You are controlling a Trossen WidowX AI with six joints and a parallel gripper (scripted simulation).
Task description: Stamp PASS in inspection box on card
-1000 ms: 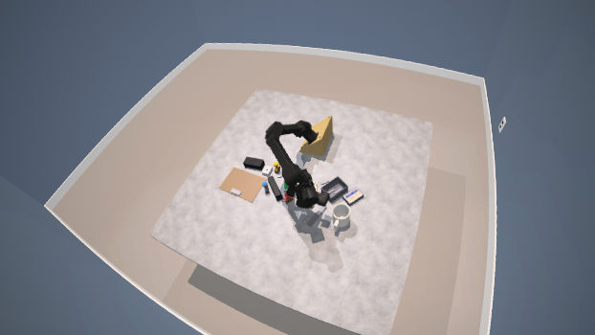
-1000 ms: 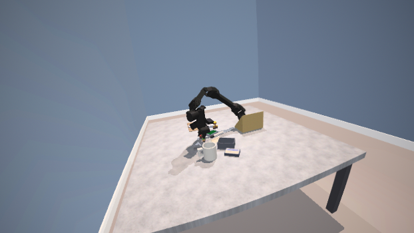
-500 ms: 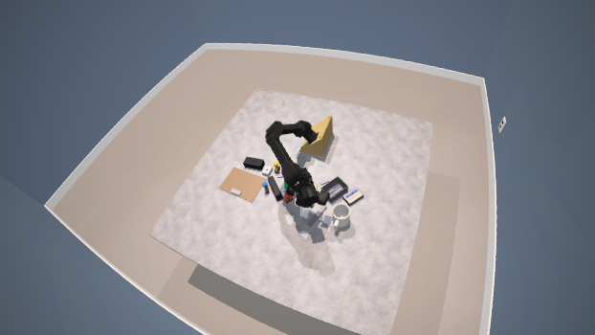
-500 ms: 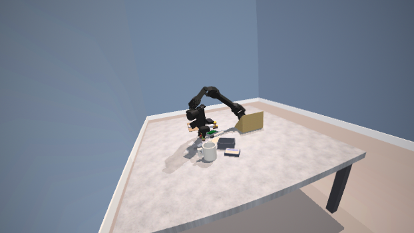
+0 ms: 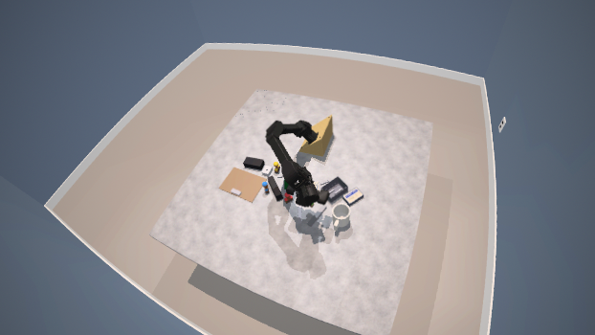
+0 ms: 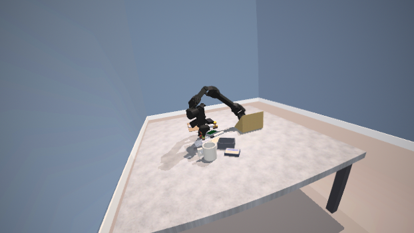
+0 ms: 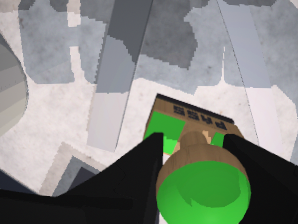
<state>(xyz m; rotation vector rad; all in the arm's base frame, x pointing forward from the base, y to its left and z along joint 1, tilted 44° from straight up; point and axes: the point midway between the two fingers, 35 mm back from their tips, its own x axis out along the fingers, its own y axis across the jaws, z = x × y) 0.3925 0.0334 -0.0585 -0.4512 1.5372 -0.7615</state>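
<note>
Now: gripper tip 13 cm past the green ink pad, 14 cm to the left of it and 7 cm above it. Also, from my gripper tip: red stamp 3 cm behind, 12 cm to the right, 6 cm below; green stamp right at my gripper tip; cream card 11 cm behind, 2 cm to the right, 8 cm below.
</note>
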